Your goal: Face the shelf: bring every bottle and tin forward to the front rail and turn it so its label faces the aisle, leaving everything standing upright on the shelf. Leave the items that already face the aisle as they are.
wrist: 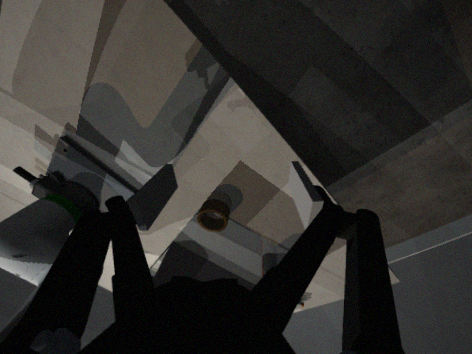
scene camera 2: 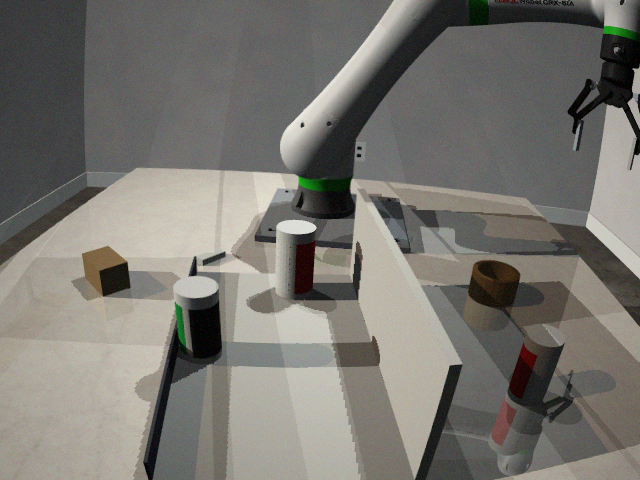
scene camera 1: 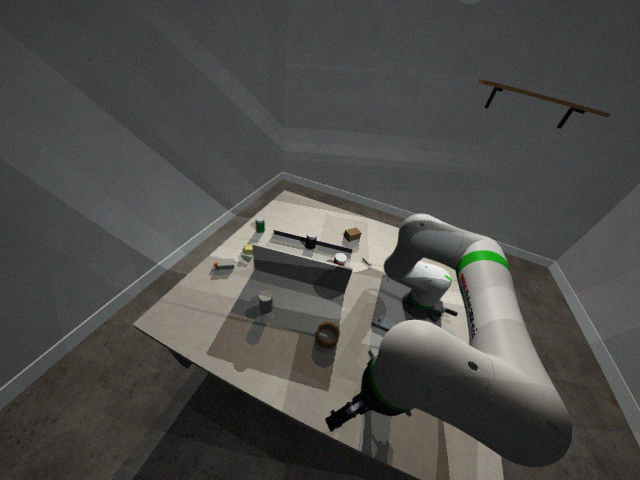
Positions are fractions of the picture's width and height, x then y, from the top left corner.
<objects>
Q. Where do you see a grey back panel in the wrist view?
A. At 0.38, 0.74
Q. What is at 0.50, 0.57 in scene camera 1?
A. A grey back panel.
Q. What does the gripper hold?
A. Nothing.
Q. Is the gripper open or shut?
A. Open.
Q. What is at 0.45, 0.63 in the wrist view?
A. A brown tape ring.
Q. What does the brown box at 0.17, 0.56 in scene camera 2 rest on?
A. The table.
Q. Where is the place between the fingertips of the gripper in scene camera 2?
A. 0.94, 0.33
</objects>
